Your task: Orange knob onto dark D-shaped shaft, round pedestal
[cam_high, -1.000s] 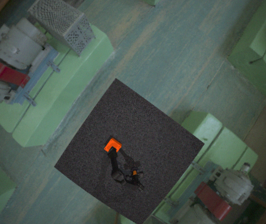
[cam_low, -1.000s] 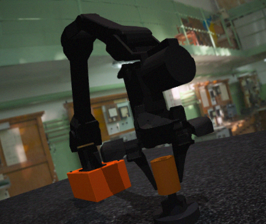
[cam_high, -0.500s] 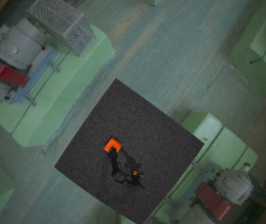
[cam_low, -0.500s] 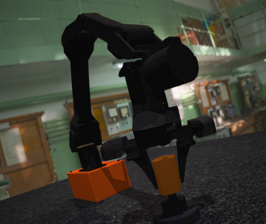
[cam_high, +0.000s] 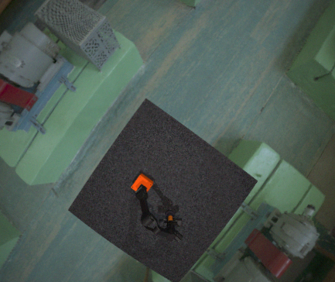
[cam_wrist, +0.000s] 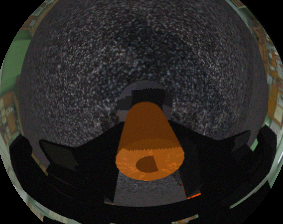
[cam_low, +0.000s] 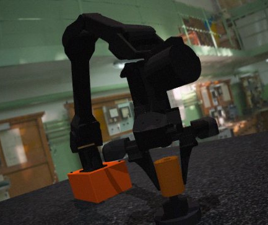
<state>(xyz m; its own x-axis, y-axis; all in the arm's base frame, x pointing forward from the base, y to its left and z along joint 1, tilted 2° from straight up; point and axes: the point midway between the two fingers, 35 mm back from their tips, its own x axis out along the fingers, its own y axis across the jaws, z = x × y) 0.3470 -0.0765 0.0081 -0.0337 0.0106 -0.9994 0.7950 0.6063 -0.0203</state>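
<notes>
The dark shaft pedestal is 40 mm below my gripper tip. The rest, counted from my gripper tip: orange knob (20 mm above).
</notes>
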